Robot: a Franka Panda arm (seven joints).
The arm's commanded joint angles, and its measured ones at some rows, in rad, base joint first. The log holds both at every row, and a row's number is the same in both.
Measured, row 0:
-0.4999, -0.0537, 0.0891, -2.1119, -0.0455, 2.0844, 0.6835
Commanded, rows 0 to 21:
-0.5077, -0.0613, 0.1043, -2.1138, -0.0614, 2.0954, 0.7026
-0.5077, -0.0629, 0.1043, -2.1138, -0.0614, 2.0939, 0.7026
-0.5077, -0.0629, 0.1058, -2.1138, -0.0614, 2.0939, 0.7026
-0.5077, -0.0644, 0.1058, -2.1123, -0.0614, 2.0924, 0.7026
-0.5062, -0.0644, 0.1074, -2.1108, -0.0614, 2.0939, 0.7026
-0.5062, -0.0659, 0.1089, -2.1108, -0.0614, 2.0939, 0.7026
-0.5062, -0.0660, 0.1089, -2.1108, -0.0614, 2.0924, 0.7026
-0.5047, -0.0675, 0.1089, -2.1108, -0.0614, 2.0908, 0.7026
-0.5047, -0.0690, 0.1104, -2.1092, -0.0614, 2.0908, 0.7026
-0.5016, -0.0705, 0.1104, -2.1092, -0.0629, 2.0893, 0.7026
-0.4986, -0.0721, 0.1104, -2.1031, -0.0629, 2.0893, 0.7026
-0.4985, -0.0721, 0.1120, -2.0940, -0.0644, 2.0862, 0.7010
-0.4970, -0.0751, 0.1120, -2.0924, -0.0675, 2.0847, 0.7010
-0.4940, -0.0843, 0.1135, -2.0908, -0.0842, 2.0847, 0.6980
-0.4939, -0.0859, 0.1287, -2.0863, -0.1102, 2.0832, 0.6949
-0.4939, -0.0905, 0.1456, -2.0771, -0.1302, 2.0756, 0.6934
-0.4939, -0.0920, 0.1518, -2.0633, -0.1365, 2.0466, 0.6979
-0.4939, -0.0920, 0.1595, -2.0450, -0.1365, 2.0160, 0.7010
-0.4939, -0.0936, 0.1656, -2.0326, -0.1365, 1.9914, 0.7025
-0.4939, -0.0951, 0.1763, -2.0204, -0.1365, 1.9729, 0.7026
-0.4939, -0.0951, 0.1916, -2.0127, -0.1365, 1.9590, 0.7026
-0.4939, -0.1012, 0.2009, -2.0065, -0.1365, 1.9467, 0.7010
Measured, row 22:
-0.4896, -0.0886, 0.1642, -2.0412, -0.1139, 2.0052, 0.6839
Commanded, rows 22 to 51:
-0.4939, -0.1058, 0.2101, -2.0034, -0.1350, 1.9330, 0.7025
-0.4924, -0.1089, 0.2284, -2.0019, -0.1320, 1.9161, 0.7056
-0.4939, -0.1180, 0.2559, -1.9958, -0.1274, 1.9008, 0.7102
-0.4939, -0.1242, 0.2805, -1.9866, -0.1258, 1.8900, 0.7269
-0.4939, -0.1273, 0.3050, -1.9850, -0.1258, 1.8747, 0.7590
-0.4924, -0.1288, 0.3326, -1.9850, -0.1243, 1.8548, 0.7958
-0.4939, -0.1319, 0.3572, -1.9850, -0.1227, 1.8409, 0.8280
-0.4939, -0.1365, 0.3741, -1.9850, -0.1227, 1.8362, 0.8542
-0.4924, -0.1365, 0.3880, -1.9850, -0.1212, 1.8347, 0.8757
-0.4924, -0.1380, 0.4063, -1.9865, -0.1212, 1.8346, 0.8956
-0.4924, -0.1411, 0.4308, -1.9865, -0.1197, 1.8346, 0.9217
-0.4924, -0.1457, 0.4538, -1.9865, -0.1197, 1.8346, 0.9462
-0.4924, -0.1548, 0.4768, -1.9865, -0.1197, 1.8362, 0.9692
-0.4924, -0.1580, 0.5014, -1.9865, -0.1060, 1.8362, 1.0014
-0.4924, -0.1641, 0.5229, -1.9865, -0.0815, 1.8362, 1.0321
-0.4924, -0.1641, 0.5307, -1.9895, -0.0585, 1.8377, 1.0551
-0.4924, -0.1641, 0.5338, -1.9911, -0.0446, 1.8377, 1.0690
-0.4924, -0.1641, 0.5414, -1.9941, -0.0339, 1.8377, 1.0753
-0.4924, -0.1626, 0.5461, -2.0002, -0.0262, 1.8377, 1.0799
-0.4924, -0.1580, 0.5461, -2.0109, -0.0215, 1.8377, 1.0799
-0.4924, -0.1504, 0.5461, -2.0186, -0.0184, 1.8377, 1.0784
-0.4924, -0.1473, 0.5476, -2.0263, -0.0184, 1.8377, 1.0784
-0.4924, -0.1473, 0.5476, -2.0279, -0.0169, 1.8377, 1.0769
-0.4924, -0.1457, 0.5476, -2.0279, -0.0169, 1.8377, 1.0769
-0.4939, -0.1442, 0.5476, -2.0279, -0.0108, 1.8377, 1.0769
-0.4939, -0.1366, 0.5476, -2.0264, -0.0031, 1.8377, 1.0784
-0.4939, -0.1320, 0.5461, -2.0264, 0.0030, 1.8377, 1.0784
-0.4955, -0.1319, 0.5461, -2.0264, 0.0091, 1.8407, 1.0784
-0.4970, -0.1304, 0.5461, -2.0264, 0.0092, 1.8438, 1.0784
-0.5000, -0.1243, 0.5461, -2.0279, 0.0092, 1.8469, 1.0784
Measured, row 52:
-0.4873, -0.1268, 0.5393, -2.0307, -0.0074, 1.8560, 1.0661
